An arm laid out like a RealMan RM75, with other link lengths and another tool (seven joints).
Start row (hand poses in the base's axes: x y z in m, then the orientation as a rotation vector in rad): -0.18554 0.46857 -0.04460 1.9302 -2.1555 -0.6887
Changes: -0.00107 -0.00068 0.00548 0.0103 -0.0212 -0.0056; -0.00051 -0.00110 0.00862 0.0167 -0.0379 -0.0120; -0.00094 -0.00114 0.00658 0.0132 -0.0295 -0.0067; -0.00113 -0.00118 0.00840 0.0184 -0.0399 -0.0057; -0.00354 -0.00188 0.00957 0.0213 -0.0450 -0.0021; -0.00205 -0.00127 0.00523 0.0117 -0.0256 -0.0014; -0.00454 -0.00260 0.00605 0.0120 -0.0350 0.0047; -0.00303 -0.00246 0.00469 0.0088 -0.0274 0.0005; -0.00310 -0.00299 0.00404 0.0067 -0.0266 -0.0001; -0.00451 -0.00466 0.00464 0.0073 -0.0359 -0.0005; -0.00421 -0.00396 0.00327 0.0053 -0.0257 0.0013; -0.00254 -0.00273 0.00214 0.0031 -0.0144 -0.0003; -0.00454 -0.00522 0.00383 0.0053 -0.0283 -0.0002; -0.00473 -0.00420 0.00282 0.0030 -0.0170 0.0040
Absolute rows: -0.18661 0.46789 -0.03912 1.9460 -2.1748 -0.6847; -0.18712 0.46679 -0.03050 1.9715 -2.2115 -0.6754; -0.18806 0.46565 -0.02392 1.9939 -2.2371 -0.6678; -0.18919 0.46447 -0.01552 2.0278 -2.2679 -0.6573; -0.19273 0.46259 -0.00595 -2.0472 2.2713 0.6379; -0.19478 0.46132 -0.00072 -2.0364 2.2496 0.6197; -0.19932 0.45872 0.00533 -2.0313 2.2172 0.5917; -0.20235 0.45626 0.01002 -2.0234 2.1951 0.5691; -0.20545 0.45327 0.01406 -2.0157 2.1754 0.5456; -0.20996 0.44861 0.01870 -2.0054 2.1503 0.5125; -0.21417 0.44465 0.02197 -1.9997 2.1307 0.4894; -0.21671 0.44192 0.02411 -1.9951 2.1205 0.4765; -0.22125 0.43670 0.02794 -1.9869 2.1006 0.4507; -0.22598 0.43250 0.03076 -1.9866 2.0850 0.4359
